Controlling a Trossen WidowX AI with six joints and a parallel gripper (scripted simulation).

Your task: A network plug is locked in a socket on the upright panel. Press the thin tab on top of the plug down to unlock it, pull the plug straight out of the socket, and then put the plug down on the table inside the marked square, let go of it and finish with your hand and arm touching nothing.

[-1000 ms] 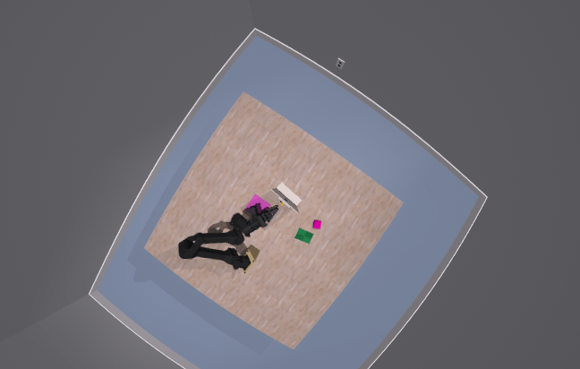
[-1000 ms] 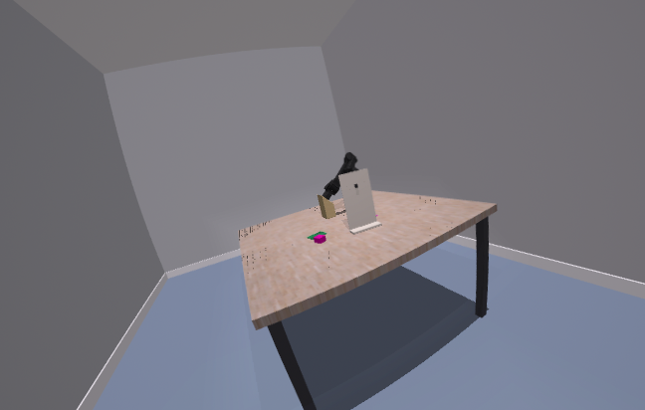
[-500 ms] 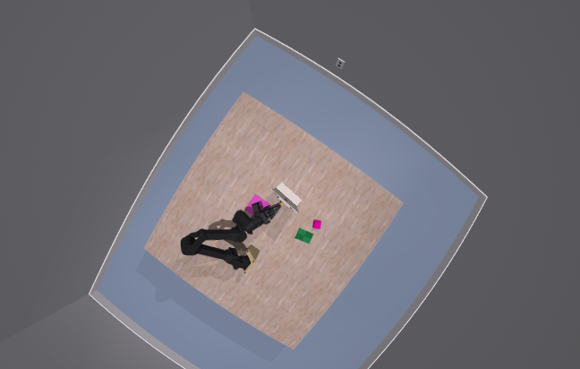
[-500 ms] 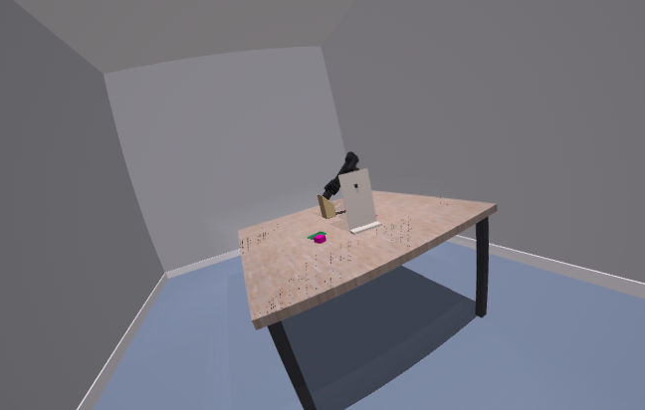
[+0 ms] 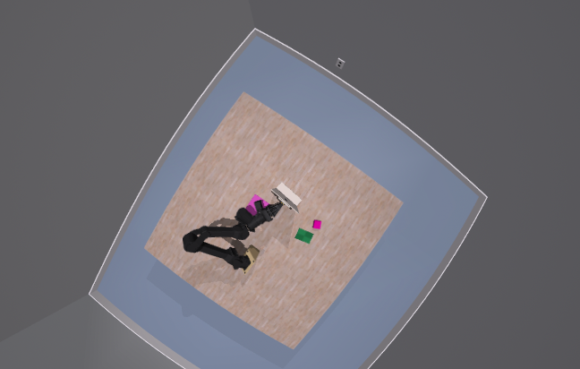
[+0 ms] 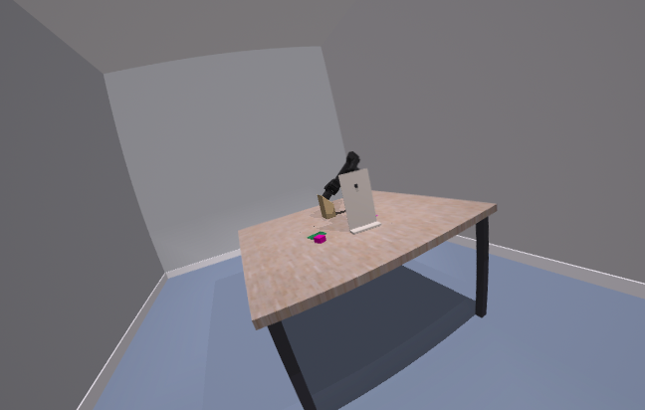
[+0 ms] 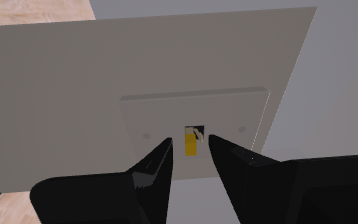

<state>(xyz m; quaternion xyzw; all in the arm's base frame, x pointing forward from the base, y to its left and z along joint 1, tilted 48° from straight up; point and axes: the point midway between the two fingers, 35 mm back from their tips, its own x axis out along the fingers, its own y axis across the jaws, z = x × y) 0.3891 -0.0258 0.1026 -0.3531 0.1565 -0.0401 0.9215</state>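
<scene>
Right now my gripper tip is 1 cm short of the yellow plug. The rest, counted from my gripper tip: flat magenta square (23 cm below, 14 cm behind, 10 cm to the left); then upright grey panel (9 cm below, 3 cm ahead); then thin pale tab (1 cm ahead, 1 cm above).
</scene>
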